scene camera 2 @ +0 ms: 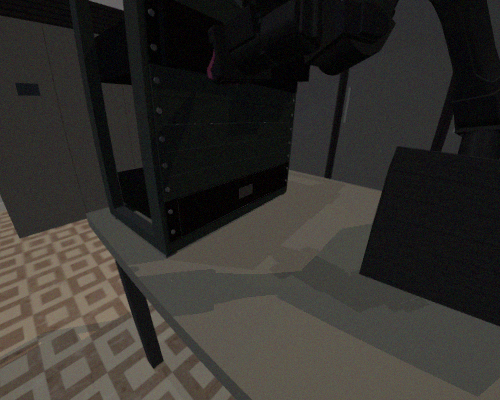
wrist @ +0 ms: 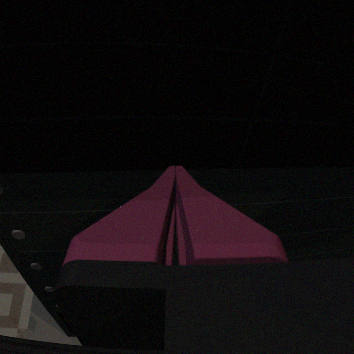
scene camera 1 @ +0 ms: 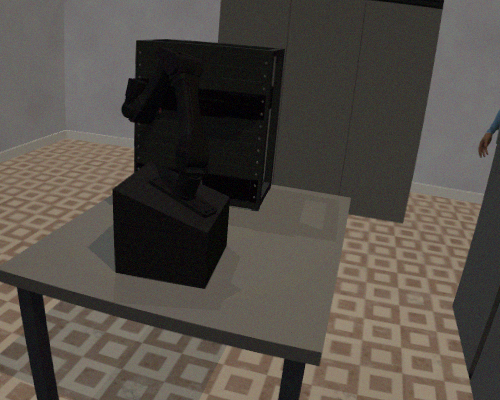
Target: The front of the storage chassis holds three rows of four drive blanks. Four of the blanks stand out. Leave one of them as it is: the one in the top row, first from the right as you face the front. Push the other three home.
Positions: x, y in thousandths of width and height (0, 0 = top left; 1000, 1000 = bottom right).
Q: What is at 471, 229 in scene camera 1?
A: A rack.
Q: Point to a rack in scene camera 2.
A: At 393, 444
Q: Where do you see a rack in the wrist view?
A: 702, 295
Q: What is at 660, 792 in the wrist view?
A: My gripper.
